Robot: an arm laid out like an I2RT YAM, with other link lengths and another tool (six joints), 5 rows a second.
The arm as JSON. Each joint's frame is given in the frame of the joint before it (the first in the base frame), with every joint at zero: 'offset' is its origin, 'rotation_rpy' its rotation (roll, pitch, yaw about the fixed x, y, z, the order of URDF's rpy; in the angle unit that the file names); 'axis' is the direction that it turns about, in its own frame. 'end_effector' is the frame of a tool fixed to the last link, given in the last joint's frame.
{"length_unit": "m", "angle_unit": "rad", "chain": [
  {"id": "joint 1", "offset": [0.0, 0.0, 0.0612], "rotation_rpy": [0.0, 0.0, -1.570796], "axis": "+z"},
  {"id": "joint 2", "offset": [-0.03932, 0.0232, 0.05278], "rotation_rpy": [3.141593, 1.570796, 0.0], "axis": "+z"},
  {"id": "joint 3", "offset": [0.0, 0.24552, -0.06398], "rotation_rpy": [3.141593, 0.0, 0.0], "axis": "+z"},
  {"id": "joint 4", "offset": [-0.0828, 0.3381, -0.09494], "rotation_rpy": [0.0, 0.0, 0.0], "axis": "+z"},
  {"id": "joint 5", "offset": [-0.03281, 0.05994, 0.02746], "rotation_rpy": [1.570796, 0.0, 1.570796], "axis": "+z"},
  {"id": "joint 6", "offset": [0.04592, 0.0, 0.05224], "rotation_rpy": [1.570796, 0.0, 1.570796], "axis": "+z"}
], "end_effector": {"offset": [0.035, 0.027, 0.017], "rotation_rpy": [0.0, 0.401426, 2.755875]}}
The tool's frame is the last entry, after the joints.
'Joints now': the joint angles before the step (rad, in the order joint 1, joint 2, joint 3, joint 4, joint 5, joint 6). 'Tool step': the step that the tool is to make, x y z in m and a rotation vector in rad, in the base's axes. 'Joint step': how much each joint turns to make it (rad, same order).
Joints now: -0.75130 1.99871 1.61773 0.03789 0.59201 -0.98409
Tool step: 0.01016 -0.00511 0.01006 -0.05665 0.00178 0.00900
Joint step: 0.00503 0.03382 0.05151 0.04803 0.00926 -0.05063
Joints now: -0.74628 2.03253 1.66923 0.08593 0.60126 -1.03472
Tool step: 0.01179 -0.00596 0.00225 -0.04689 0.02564 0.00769
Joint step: 0.00529 0.04948 0.05344 0.04418 0.01068 -0.06185
